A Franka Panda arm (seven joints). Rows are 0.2 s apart.
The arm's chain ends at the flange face. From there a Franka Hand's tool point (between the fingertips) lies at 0.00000 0.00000 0.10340 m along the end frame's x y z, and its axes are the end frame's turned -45 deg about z.
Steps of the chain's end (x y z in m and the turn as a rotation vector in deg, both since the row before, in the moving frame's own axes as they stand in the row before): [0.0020 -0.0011 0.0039 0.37 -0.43 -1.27]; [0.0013 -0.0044 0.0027 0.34 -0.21 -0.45]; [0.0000 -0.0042 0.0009 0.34 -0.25 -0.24]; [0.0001 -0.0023 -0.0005 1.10 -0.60 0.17]
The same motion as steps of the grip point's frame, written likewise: [0.0021 -0.0004 0.0039 0.57 -0.04 -1.27]; [0.0042 -0.0029 0.0027 0.39 0.09 -0.45]; [0.0031 -0.0037 0.0009 0.42 0.06 -0.24]; [0.0023 -0.0037 -0.0005 1.20 0.35 0.17]
